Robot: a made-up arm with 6 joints. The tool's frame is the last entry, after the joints.
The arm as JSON. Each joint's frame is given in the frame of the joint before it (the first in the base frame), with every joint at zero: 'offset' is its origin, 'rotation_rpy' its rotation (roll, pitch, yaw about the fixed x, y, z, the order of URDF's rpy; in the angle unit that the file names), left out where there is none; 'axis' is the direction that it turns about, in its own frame. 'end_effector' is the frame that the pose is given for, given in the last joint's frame.
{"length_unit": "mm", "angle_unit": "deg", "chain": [
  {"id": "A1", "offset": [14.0, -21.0, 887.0], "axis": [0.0, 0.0, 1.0]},
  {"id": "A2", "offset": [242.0, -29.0, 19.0], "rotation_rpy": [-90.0, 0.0, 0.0], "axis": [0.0, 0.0, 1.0]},
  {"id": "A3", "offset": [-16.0, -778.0, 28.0], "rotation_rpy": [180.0, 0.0, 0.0], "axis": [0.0, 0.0, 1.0]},
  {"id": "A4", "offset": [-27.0, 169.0, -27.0], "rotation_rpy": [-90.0, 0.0, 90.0], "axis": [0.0, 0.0, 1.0]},
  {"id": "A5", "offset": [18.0, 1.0, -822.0], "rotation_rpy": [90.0, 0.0, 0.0], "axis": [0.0, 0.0, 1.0]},
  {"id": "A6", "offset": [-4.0, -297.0, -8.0], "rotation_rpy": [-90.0, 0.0, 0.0], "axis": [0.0, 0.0, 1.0]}
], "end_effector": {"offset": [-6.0, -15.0, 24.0], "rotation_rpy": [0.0, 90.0, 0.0]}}
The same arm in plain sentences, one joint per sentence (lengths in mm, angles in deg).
The arm has six revolute joints in a row. What follows holds with every joint at zero, and every direction is one of the base frame's. The first joint is mounted 14 mm along +x and 21 mm along -y and 887 mm along +z from the base frame's origin and rotates about +z. The second joint is mounted 242 mm along +x and 29 mm along -y and 19 mm along +z from the first joint and rotates about +y. The third joint is mounted 16 mm along -x and 28 mm along +y and 778 mm along +z from the second joint and rotates about -y. The fourth joint is mounted 27 mm along -x and 27 mm along +y and 169 mm along +z from the third joint and rotates about -x. The fifth joint is mounted 822 mm along +x and 1 mm along +y and 18 mm along +z from the fourth joint and rotates about -y. The sixth joint is mounted 297 mm along +x and 8 mm along +y and 4 mm along -z from the fifth joint and rotates about -x. The tool frame, which is the frame that the pose is given for, is mounted 24 mm along -x and 15 mm along -y and 6 mm along -z from the sixth joint; its axes are parallel to the base frame's.
